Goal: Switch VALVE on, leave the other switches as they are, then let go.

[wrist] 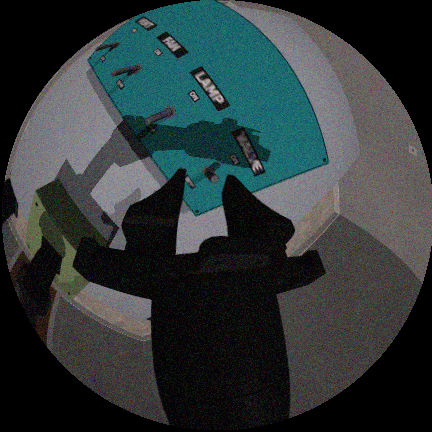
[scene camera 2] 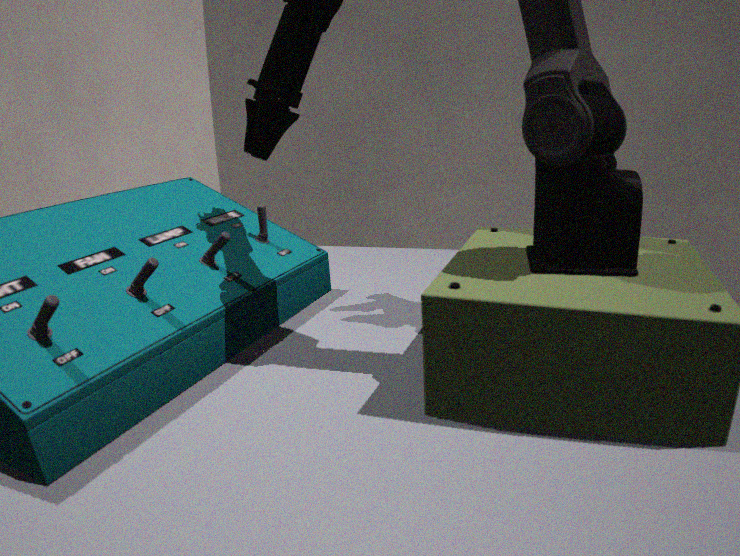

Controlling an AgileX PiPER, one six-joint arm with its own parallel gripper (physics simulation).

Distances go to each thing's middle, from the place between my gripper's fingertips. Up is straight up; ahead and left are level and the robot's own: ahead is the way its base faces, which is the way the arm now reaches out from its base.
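Labels:
Where is my gripper, measured from the teal switch panel (scene camera 2: pixel 112 353)? My gripper is 11 cm short of the panel and 14 cm to the right of it, and it is 13 cm above it.

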